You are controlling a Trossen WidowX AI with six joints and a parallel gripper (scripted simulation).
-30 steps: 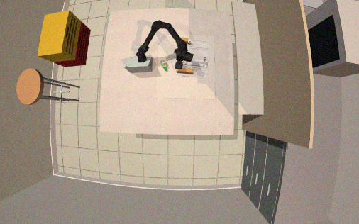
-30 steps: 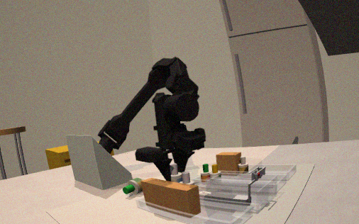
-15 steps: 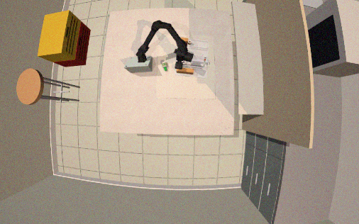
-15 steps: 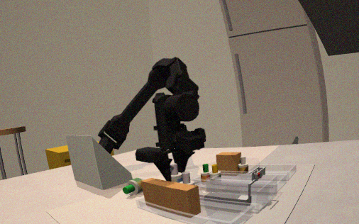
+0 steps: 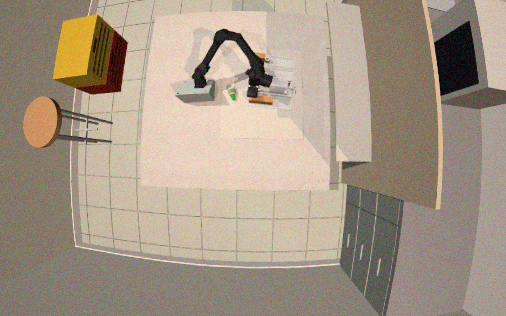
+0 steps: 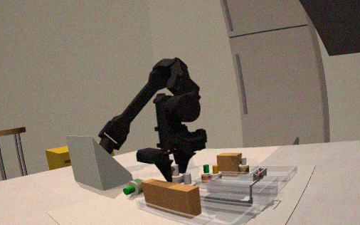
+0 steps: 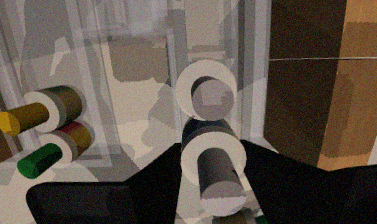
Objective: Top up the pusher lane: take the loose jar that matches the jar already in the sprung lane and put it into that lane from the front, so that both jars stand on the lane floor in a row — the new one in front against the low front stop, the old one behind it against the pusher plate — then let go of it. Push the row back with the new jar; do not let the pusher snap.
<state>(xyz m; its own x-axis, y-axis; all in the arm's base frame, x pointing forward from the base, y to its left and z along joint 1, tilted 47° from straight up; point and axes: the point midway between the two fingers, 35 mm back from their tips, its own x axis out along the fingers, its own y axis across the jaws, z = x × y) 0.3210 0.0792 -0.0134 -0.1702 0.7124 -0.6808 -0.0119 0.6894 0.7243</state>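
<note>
Now: gripper tip 140 mm short of the clear lane rack, 30 mm to the right of it and 30 mm above it. Also, from my gripper tip: red mark: 220 mm ahead, 40 mm to the left, 20 mm above.
</note>
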